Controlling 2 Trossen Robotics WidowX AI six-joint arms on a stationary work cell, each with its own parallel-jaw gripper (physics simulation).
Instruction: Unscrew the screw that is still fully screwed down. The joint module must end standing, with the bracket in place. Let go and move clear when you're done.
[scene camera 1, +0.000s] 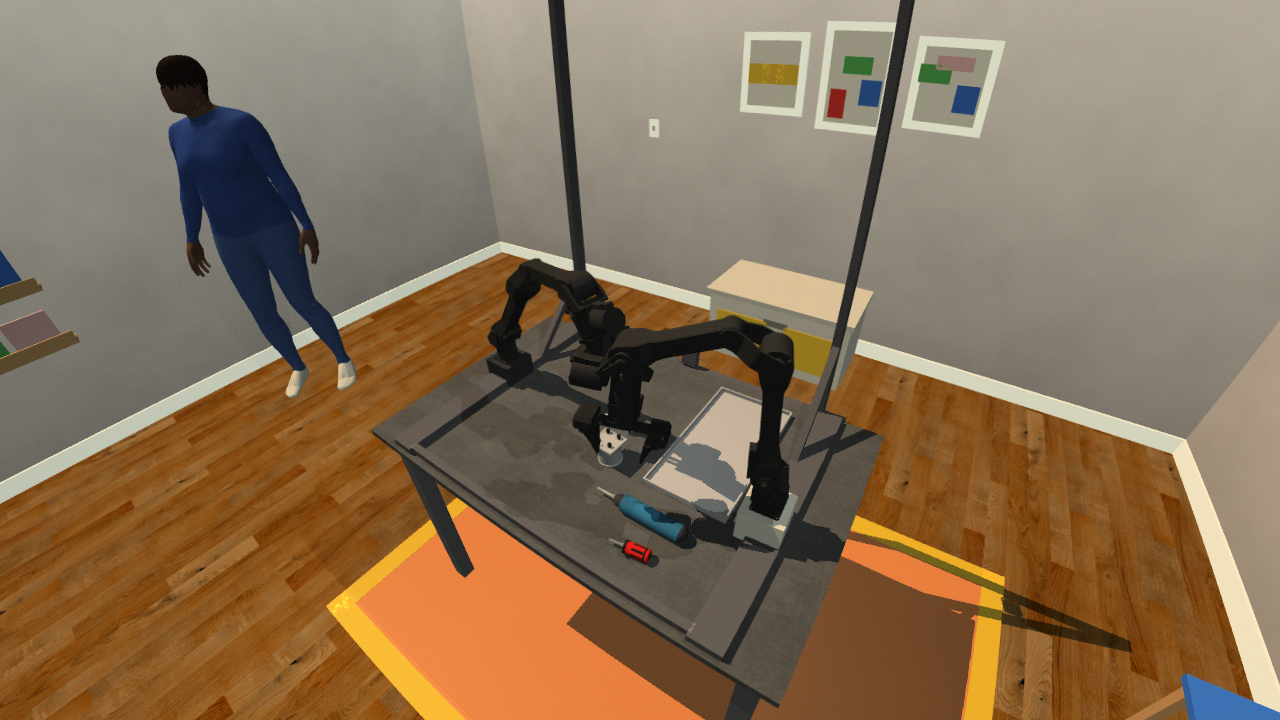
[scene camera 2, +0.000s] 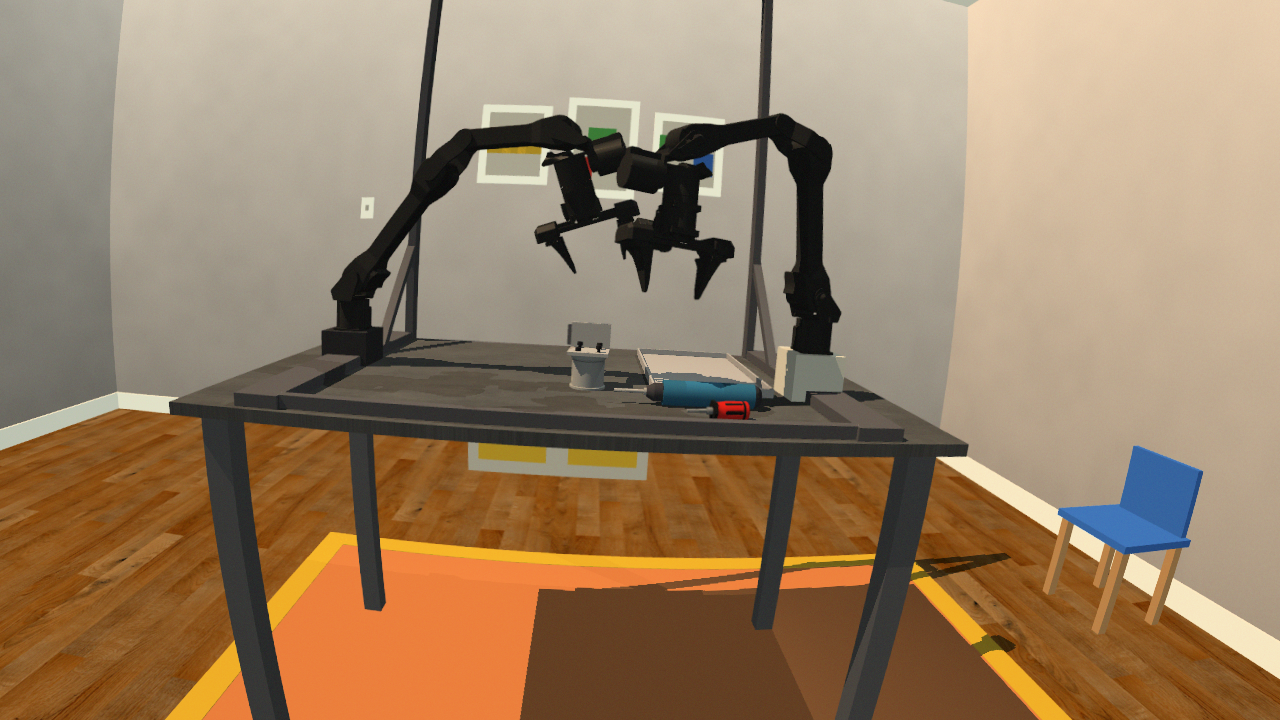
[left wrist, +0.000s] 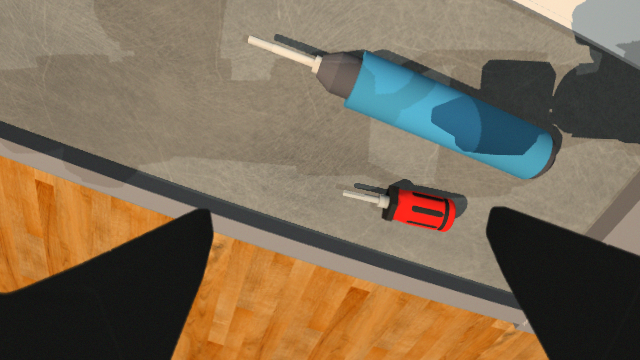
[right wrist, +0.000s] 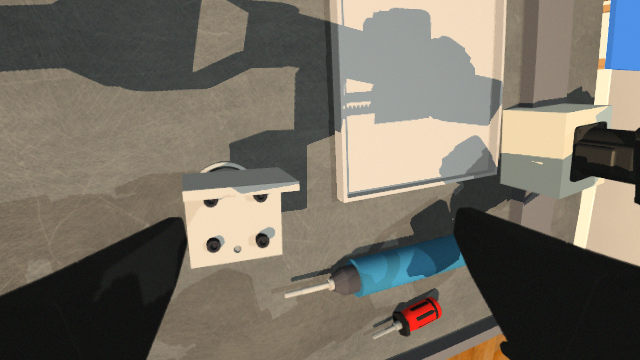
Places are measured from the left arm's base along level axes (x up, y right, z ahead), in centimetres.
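Pixels of known places: left gripper, fingertip midpoint: (scene camera 1: 619, 457) (scene camera 2: 671, 295) (left wrist: 352, 221); right gripper, fingertip midpoint: (scene camera 2: 599, 266) (right wrist: 322, 226); left arm's base, origin of the base link: (scene camera 1: 768, 504) (scene camera 2: 811, 351) (right wrist: 587, 150); right arm's base, origin of the base link: (scene camera 1: 508, 356) (scene camera 2: 352, 328).
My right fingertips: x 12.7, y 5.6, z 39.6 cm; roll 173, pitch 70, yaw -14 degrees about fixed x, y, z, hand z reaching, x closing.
Observation:
Ahead of a thing's pixels: the offset from my right fingertips to its top centre.
The joint module @[dx -14.8, dy -4.4, dz +1.3 cm] (scene camera 1: 610, 460) (scene camera 2: 588, 370) stands upright on the table. Its pale L-shaped bracket (scene camera 1: 612, 438) (scene camera 2: 588, 334) (right wrist: 235, 223) sits on top with one flange up. Several black screw heads show on the bracket; the flange partly covers two in the right wrist view. I cannot tell which screw is fully down. A blue driver @[dx -17.1, dy -16.1, dz -14.4 cm] (scene camera 1: 653, 517) (scene camera 2: 711, 394) (left wrist: 445, 115) (right wrist: 400, 270) and a short red screwdriver @[dx -18.2, dy -24.9, dz -17.1 cm] (scene camera 1: 637, 550) (scene camera 2: 731, 410) (left wrist: 425, 210) (right wrist: 422, 316) lie on the table. My left gripper (scene camera 2: 671, 294) (left wrist: 352, 221) is open and empty above the table. My right gripper (right wrist: 322, 226) is open and empty, partly hidden behind the left one.
A shallow white tray @[dx -19.6, dy +13.1, dz -22.1 cm] (scene camera 1: 682, 433) (right wrist: 341, 150) lies beside the joint module. A pale box @[dx -12.7, dy -5.6, dz -39.6 cm] (scene camera 1: 756, 528) (scene camera 2: 805, 376) (right wrist: 532, 132) is at the left arm's base. My grippers are close together in scene camera 2. The table's front edge runs near the red screwdriver.

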